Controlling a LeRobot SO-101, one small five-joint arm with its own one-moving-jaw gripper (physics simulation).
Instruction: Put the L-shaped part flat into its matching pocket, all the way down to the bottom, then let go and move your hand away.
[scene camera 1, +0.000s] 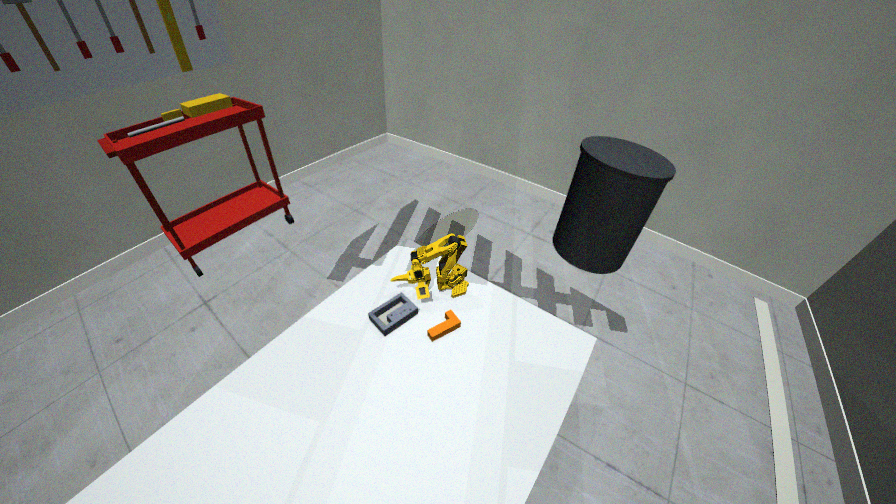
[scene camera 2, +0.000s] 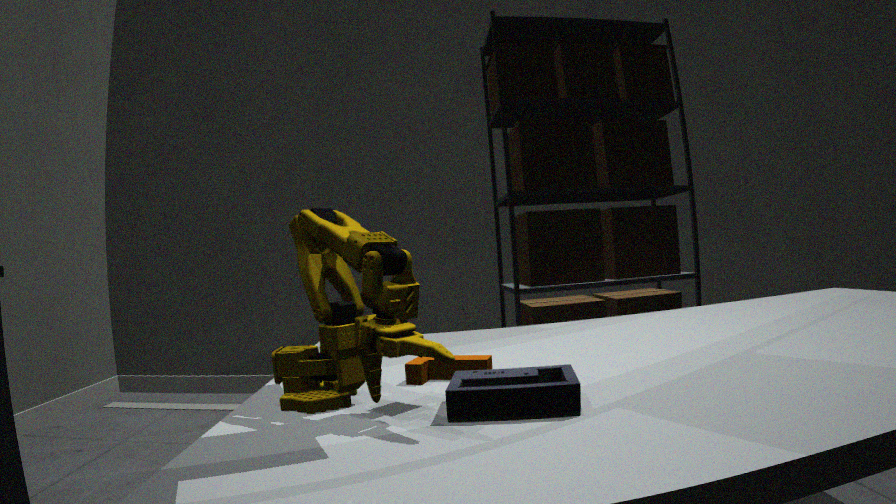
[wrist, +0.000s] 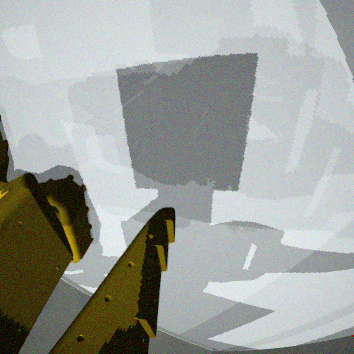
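Pixels of known places: hand, its tool point: (scene camera 2: 377, 399) (wrist: 174, 220); arm's base, origin of its link: (scene camera 1: 449, 289) (scene camera 2: 334, 400) (wrist: 25, 171).
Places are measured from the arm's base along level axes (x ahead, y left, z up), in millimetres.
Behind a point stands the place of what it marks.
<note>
The orange L-shaped part (scene camera 1: 443, 328) @(z 30, x 168, y 91 mm) (scene camera 2: 473, 362) @(z 26, x 187, y 61 mm) lies flat on the white table top, outside the pocket block. The dark grey pocket block (scene camera 1: 401, 322) @(z 17, x 227, y -35 mm) (scene camera 2: 513, 403) @(z 19, x 209, y -124 mm) stands beside it, with a recess around a raised inner piece. My gripper (scene camera 1: 407, 288) (scene camera 2: 414, 379) is fully open and empty, low near the arm's base. Its tips are apart from both objects in scene camera 1. In scene camera 2 the moving jaw overlaps the part's outline. In the wrist view one notched jaw shows over bare surface and shadows; neither the part nor the block shows there.
The white table top (scene camera 1: 407, 407) @(z 0, x 423, y 156 mm) (scene camera 2: 720, 376) @(z 0, x 488, y -82 mm) extends away from the arm's base. A red cart (scene camera 1: 194, 134) and a dark bin (scene camera 1: 610, 213) stand on the floor beyond it. A shelf rack (scene camera 2: 579, 26) with brown boxes stands behind the table.
</note>
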